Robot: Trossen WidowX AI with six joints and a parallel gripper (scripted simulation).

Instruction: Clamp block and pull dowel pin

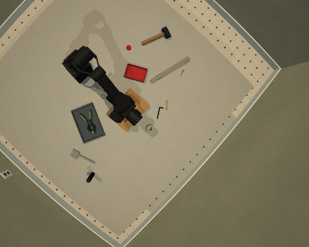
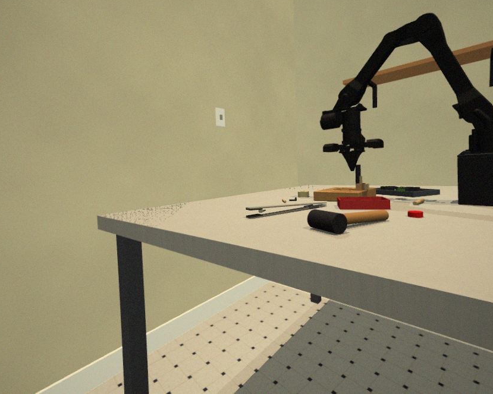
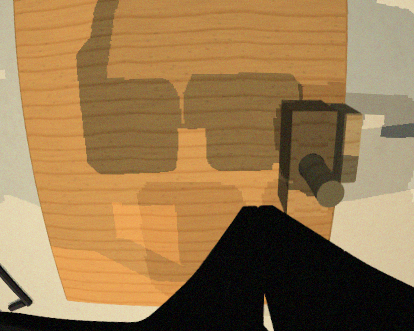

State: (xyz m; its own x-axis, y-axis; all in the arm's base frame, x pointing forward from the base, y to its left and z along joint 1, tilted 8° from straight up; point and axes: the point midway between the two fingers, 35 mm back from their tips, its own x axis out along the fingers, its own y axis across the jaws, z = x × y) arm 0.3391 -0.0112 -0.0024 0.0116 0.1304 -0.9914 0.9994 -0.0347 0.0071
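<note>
My gripper is now 80 mm above the dowel pin and 30 mm past it. From my hand the other things lie so: small wooden block: 90 mm below, 30 mm behind; wooden board: 120 mm below, 30 mm ahead; bench stop: 90 mm below, 40 mm behind.
</note>
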